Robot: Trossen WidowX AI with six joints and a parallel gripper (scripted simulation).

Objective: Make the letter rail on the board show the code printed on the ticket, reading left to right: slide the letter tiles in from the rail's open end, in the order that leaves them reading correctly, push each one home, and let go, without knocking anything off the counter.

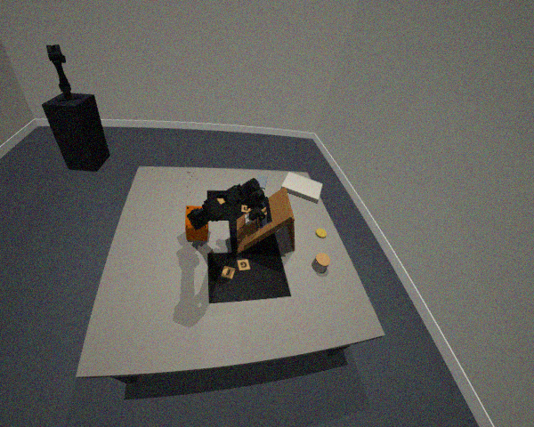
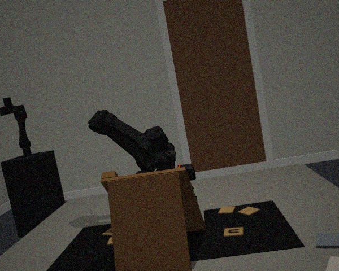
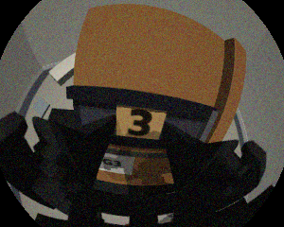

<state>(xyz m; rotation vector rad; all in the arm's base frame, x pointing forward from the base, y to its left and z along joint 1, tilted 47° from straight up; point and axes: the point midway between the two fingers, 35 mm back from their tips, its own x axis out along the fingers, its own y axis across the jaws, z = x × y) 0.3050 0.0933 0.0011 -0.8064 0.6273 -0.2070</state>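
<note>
Right now the white ticket is 6 cm behind my gripper tip, 3 cm to the left of it and 8 cm below it. From my gripper tip the other things lie so: yellow disc: 38 cm ahead, 3 cm to the left, 16 cm below; then black mat: 13 cm behind, 4 cm to the right, 16 cm below; then grey-blue card: 3 cm ahead, 48 cm to the left, 16 cm below.
</note>
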